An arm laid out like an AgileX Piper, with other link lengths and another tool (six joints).
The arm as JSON. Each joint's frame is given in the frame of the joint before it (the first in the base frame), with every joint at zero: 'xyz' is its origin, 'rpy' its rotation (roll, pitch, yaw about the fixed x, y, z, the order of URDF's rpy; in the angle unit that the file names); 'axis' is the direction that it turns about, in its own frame. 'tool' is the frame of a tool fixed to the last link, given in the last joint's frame.
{
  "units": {
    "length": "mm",
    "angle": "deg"
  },
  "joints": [
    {
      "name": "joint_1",
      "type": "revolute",
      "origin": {
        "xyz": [
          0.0,
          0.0,
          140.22
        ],
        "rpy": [
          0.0,
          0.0,
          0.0
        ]
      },
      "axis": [
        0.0,
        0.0,
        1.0
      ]
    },
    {
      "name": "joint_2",
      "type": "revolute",
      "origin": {
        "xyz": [
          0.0,
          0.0,
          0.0
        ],
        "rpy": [
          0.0,
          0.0,
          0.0
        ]
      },
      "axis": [
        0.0,
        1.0,
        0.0
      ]
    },
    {
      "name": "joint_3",
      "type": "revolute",
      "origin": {
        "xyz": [
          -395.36,
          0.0,
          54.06
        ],
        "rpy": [
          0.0,
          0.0,
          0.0
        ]
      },
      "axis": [
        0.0,
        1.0,
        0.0
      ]
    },
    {
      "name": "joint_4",
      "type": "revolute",
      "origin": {
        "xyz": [
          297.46,
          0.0,
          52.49
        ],
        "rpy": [
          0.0,
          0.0,
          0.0
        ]
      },
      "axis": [
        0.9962,
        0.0,
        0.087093
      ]
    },
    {
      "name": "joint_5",
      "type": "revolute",
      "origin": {
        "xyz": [
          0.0,
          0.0,
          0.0
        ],
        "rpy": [
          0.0,
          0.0,
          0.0
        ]
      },
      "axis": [
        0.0,
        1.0,
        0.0
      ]
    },
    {
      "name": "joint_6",
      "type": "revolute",
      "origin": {
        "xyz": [
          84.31,
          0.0,
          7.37
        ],
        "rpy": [
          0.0,
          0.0,
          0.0
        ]
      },
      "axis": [
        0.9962,
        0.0,
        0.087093
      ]
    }
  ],
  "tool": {
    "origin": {
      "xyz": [
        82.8,
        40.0,
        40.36
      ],
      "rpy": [
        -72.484,
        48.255,
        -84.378
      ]
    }
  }
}
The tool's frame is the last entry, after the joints.
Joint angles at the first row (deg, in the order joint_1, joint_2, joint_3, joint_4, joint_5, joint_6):
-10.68 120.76 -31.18 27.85 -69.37 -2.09
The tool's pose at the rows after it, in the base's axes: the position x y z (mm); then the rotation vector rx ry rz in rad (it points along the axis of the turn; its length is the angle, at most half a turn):
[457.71 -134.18 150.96 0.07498 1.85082 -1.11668]
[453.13 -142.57 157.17 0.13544 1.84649 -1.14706]
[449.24 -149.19 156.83 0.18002 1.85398 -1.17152]
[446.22 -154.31 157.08 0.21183 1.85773 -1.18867]
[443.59 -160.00 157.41 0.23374 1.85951 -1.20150]
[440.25 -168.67 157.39 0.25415 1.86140 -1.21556]
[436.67 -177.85 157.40 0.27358 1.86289 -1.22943]
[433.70 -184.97 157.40 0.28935 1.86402 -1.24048]
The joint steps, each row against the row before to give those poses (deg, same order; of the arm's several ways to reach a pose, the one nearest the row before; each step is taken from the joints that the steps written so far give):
-0.01 -1.23 0.00 1.22 0.00 0.00
0.01 -0.77 0.00 3.09 -0.08 0.00
0.00 0.00 0.00 2.51 0.00 0.00
-0.11 -0.06 0.00 1.65 0.00 0.00
-0.50 -0.05 0.00 0.74 0.00 0.00
-1.08 0.00 0.00 0.13 0.00 0.00
-1.21 0.00 0.00 -0.05 0.00 0.00
-0.94 0.00 0.00 0.00 0.00 0.00

